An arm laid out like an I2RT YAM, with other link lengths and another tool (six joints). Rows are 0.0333 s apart.
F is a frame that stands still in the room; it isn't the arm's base.
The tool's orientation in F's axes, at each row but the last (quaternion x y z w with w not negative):
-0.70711 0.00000 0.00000 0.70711
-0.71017 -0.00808 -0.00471 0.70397
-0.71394 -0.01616 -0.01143 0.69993
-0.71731 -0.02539 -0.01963 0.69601
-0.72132 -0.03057 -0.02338 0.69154
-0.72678 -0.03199 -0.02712 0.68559
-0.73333 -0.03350 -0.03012 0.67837
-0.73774 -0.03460 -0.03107 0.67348
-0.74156 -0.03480 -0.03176 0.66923
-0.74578 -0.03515 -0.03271 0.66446
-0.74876 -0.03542 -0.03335 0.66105
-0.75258 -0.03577 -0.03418 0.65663
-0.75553 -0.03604 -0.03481 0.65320
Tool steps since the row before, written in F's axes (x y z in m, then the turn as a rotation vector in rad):
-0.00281 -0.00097 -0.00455 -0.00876 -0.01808 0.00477
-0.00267 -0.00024 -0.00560 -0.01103 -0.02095 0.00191
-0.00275 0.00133 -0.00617 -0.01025 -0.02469 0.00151
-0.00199 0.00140 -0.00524 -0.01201 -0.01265 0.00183
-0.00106 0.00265 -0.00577 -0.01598 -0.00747 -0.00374
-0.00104 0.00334 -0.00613 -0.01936 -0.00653 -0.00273
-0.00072 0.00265 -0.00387 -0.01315 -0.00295 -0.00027
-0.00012 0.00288 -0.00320 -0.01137 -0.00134 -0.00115
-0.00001 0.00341 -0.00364 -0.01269 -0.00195 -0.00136
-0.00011 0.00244 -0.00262 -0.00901 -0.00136 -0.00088
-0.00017 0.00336 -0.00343 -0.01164 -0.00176 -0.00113
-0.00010 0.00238 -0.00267 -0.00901 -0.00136 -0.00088
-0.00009 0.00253 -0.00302 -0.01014 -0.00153 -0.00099
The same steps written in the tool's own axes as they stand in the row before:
-0.00281 0.00455 -0.00097 -0.00876 -0.00477 -0.01808
-0.00277 0.00555 -0.00018 -0.01110 -0.00193 -0.02091
-0.00298 0.00603 0.00147 -0.01036 -0.00142 -0.02465
-0.00231 0.00506 0.00157 -0.01198 -0.00221 -0.01261
-0.00146 0.00556 0.00290 -0.01630 0.00282 -0.00717
-0.00152 0.00582 0.00370 -0.01958 0.00147 -0.00627
-0.00104 0.00357 0.00294 -0.01315 -0.00069 -0.00290
-0.00039 0.00290 0.00316 -0.01144 0.00021 -0.00122
-0.00032 0.00326 0.00376 -0.01278 0.00035 -0.00181
-0.00034 0.00230 0.00272 -0.00906 0.00016 -0.00127
-0.00047 0.00296 0.00376 -0.01171 0.00020 -0.00164
-0.00034 0.00230 0.00272 -0.00906 0.00016 -0.00127
-0.00037 0.00260 0.00294 -0.01020 0.00018 -0.00143

